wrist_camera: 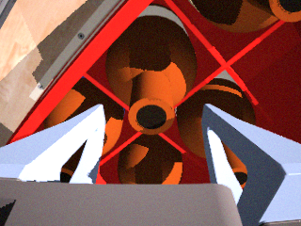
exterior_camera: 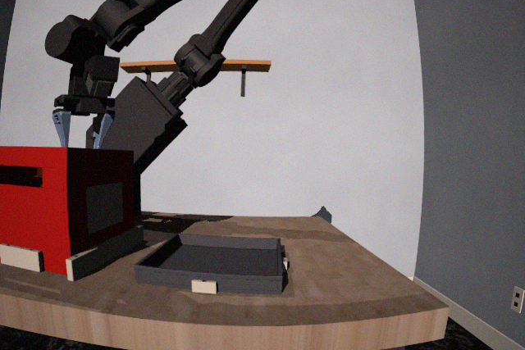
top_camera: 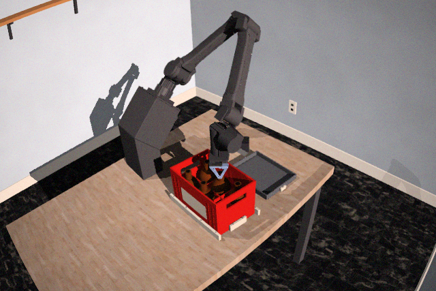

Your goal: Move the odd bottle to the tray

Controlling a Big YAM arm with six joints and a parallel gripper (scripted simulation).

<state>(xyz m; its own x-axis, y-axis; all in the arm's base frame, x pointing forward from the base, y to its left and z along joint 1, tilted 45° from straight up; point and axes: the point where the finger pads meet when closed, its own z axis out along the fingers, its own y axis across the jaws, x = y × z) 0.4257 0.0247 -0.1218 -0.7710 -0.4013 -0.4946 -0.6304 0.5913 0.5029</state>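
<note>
Now: hand 40 mm to the left of the red crate and 80 mm above it. From my hand the other things lie so: dark grey tray 10 mm ahead, 230 mm to the left, 150 mm below.
</note>
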